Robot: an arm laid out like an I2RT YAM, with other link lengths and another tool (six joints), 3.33 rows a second.
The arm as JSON. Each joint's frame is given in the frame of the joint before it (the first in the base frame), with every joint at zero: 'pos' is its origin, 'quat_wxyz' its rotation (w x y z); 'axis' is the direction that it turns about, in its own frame. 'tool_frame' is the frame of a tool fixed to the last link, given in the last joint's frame.
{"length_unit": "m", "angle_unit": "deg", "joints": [
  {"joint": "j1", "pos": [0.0, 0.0, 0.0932], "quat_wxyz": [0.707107, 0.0, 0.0, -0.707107], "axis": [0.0, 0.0, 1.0]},
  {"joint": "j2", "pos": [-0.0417, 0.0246, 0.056], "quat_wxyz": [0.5, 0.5, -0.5, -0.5], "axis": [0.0, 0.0, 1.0]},
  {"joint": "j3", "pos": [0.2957, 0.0, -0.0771], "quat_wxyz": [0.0, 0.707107, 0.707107, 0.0], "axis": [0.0, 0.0, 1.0]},
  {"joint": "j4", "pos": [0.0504, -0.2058, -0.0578], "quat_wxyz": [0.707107, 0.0, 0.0, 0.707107], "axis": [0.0, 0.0, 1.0]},
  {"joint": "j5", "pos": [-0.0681, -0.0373, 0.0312], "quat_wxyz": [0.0, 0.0, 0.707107, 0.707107], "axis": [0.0, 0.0, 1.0]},
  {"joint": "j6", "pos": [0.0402, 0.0, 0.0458], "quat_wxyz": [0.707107, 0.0, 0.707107, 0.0], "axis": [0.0, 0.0, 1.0]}
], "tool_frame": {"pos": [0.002, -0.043, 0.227], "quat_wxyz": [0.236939, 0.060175, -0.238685, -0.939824]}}
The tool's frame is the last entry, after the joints.
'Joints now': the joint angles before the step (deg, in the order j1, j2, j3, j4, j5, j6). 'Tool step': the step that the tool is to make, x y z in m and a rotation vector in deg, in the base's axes. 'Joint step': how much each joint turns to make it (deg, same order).
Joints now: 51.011, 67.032, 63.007, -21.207, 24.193, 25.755
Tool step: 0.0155, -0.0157, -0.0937, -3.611, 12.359, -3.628
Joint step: -6.393, 6.777, -4.447, -1.440, -5.851, 4.609
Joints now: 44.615, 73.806, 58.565, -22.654, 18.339, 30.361
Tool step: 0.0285, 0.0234, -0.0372, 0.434, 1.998, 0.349
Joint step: -2.156, 9.031, -1.877, 9.828, -3.014, -0.243
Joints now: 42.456, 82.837, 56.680, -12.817, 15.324, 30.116
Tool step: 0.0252, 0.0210, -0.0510, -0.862, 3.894, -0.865
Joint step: -0.744, 11.139, 1.161, 6.097, -1.198, 1.621
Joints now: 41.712, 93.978, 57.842, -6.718, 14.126, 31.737
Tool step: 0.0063, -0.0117, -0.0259, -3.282, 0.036, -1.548
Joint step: -0.035, 2.714, -2.228, 2.926, 2.772, -0.728
